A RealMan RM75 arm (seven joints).
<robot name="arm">
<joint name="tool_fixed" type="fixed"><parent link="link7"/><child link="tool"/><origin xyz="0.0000 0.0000 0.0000"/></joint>
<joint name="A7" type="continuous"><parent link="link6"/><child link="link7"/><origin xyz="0.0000 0.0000 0.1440"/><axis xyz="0 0 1"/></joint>
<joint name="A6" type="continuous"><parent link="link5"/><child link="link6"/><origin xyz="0.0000 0.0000 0.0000"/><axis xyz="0 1 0"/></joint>
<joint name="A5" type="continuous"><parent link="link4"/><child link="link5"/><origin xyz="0.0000 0.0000 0.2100"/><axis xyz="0 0 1"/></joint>
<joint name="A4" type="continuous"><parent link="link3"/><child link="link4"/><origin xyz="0.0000 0.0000 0.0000"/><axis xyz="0 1 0"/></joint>
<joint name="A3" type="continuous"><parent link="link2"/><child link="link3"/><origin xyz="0.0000 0.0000 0.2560"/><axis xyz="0 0 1"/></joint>
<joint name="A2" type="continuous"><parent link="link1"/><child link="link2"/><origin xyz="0.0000 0.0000 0.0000"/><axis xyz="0 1 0"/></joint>
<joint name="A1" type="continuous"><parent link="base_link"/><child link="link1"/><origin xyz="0.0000 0.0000 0.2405"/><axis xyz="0 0 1"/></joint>
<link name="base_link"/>
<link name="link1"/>
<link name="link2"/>
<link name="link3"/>
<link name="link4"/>
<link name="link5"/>
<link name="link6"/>
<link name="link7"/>
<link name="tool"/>
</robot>
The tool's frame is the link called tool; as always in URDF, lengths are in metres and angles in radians. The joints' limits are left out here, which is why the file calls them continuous.
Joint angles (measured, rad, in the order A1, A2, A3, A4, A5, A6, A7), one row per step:
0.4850, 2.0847, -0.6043, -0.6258, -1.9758, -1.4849, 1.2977
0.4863, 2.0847, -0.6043, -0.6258, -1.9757, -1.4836, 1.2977
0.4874, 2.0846, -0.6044, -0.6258, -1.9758, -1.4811, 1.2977
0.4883, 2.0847, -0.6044, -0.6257, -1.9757, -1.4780, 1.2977
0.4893, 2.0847, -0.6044, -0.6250, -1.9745, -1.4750, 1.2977
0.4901, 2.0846, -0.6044, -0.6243, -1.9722, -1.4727, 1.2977
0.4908, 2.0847, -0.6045, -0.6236, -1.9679, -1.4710, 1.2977
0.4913, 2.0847, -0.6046, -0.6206, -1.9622, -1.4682, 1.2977
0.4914, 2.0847, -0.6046, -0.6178, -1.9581, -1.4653, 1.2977
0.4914, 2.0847, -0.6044, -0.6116, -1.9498, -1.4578, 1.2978
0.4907, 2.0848, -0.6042, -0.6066, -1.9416, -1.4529, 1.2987
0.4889, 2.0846, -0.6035, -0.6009, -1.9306, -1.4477, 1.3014
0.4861, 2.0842, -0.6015, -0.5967, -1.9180, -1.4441, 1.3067
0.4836, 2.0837, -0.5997, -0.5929, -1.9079, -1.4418, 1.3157
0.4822, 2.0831, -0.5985, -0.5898, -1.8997, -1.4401, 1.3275
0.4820, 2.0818, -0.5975, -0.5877, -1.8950, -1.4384, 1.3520
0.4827, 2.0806, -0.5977, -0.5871, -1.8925, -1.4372, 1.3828
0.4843, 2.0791, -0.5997, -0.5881, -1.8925, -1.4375, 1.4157
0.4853, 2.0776, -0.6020, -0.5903, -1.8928, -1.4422, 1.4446
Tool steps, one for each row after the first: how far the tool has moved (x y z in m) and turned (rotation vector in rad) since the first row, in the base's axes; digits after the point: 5 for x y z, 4 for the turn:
-0.00030, 0.00051, 0.00003, 0.0008, -0.0006, 0.0005
-0.00038, 0.00107, 0.00008, 0.0022, -0.0021, 0.0002
-0.00039, 0.00163, 0.00007, 0.0040, -0.0036, -0.0009
-0.00048, 0.00222, 0.00008, 0.0062, -0.0039, -0.0020
-0.00065, 0.00279, 0.00021, 0.0087, -0.0031, -0.0029
-0.00106, 0.00339, 0.00042, 0.0120, -0.0003, -0.0035
-0.00129, 0.00389, 0.00036, 0.0156, 0.0041, -0.0060
-0.00123, 0.00420, 0.00021, 0.0183, 0.0073, -0.0091
-0.00084, 0.00487, -0.00014, 0.0244, 0.0132, -0.0169
-0.00053, 0.00520, -0.00034, 0.0294, 0.0202, -0.0239
0.00009, 0.00542, -0.00021, 0.0358, 0.0303, -0.0343
0.00083, 0.00555, 0.00061, 0.0435, 0.0433, -0.0467
0.00153, 0.00551, 0.00128, 0.0475, 0.0566, -0.0604
0.00191, 0.00564, 0.00188, 0.0488, 0.0696, -0.0742
0.00224, 0.00603, 0.00261, 0.0437, 0.0854, -0.0957
0.00221, 0.00659, 0.00321, 0.0343, 0.1019, -0.1195
0.00176, 0.00722, 0.00373, 0.0214, 0.1164, -0.1414
0.00098, 0.00736, 0.00437, 0.0076, 0.1298, -0.1573

